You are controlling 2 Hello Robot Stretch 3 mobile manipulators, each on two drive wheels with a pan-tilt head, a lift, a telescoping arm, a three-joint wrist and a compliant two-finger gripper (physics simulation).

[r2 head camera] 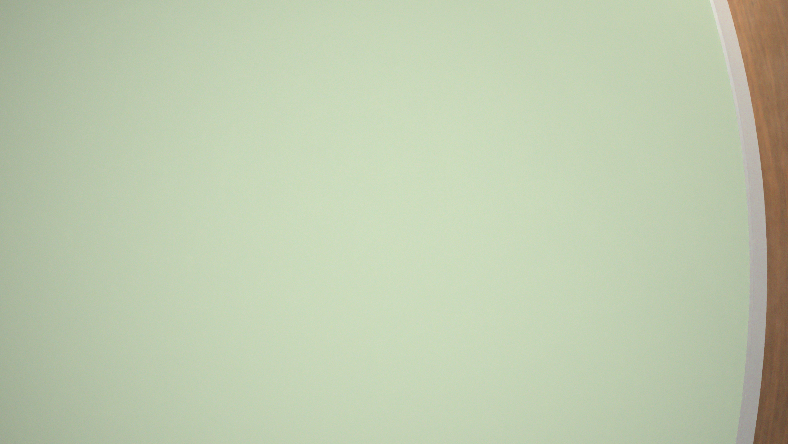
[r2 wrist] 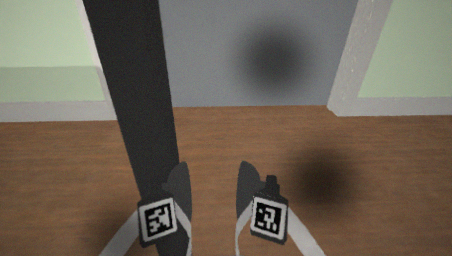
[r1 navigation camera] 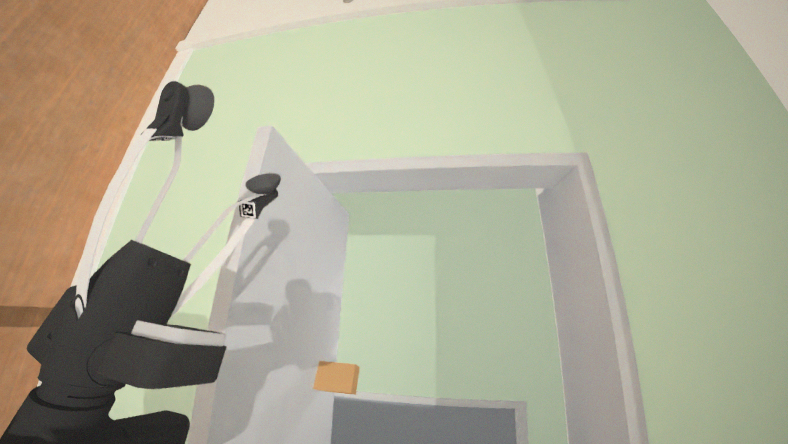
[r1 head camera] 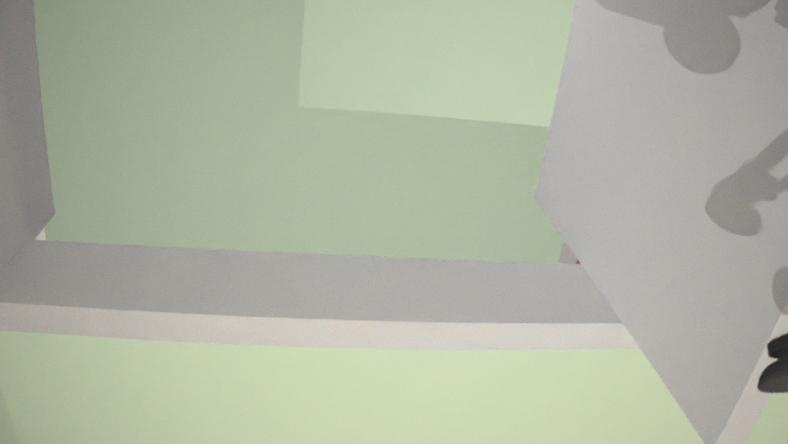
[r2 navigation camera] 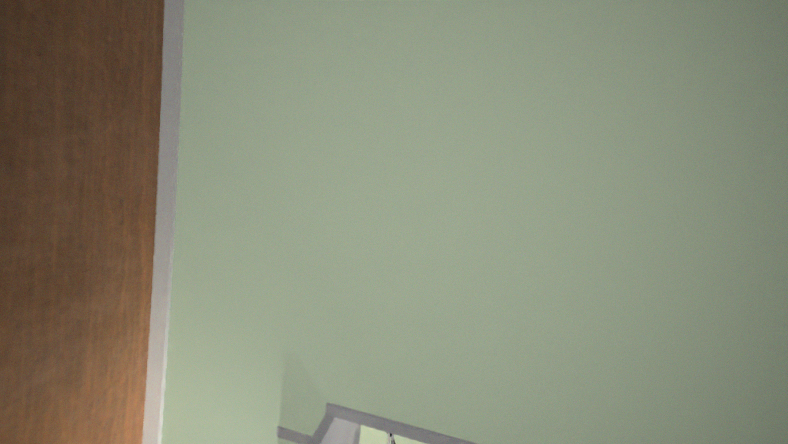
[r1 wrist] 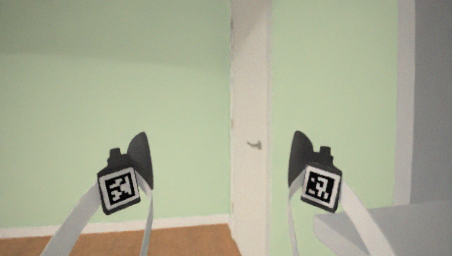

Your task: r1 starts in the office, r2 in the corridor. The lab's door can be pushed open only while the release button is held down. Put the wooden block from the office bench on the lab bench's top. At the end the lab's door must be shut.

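Note:
The orange-brown wooden block (r1 navigation camera: 335, 377) stands on a light grey shelf (r1 navigation camera: 308, 237) (r1 head camera: 623, 193) at a wall opening. r1's gripper (r1 navigation camera: 228, 144) (r1 wrist: 220, 160) is open and empty, over the shelf's near end and apart from the block. A dark piece of it also shows at the right edge of the r1 head view. r2's gripper (r2 wrist: 213, 186) is open and empty above the brown floor, facing a grey door (r2 wrist: 250, 60) that stands shut in its frame. Which room that door serves cannot be told. The release button and lab bench do not show.
Through the opening, a grey door (r1 navigation camera: 424, 421) shows beyond. A white door (r1 wrist: 250, 90) with a handle stands past r1's gripper. A black post (r2 wrist: 132, 90) rises beside r2's gripper. The opening's frame (r2 navigation camera: 397, 423) shows low in the r2 navigation view. Green wall (r2 head camera: 386, 220) fills most of r2's head view.

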